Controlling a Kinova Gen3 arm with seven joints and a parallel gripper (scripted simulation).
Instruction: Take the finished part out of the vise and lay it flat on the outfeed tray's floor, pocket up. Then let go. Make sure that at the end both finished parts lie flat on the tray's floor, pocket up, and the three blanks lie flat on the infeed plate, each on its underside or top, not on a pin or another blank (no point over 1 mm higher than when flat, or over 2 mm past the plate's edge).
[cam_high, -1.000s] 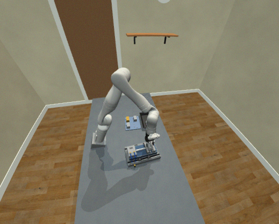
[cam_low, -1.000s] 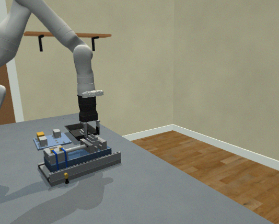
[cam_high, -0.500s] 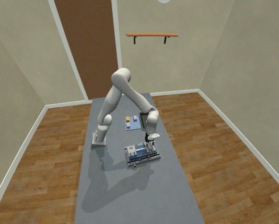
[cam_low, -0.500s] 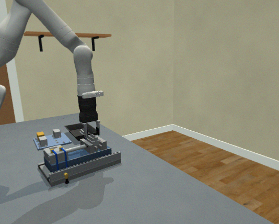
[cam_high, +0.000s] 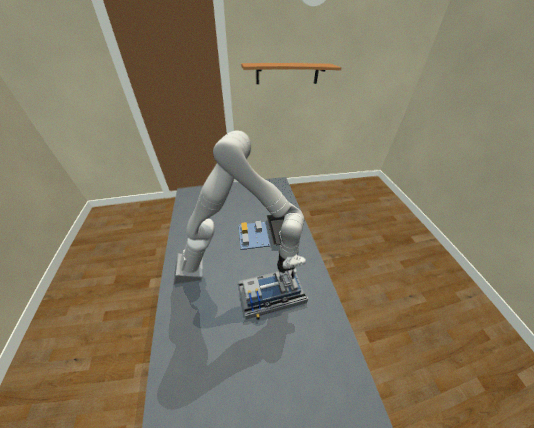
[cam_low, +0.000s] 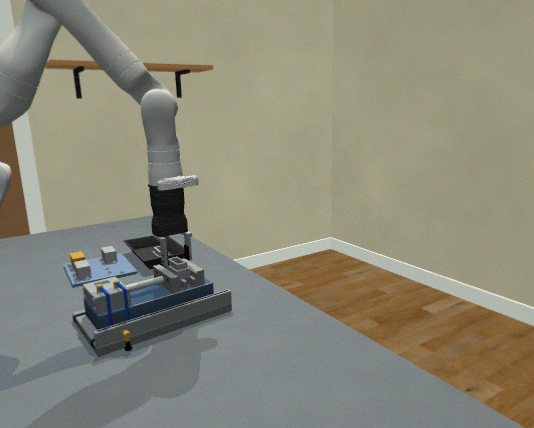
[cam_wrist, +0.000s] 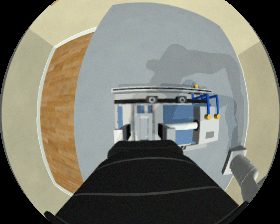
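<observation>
Right now the rail is 8 cm behind my hand, 9 cm to the right of it and 9 cm below it. Round my hand: light blue fixture plate 4 cm behind, 38 cm to the left, 12 cm below.
</observation>
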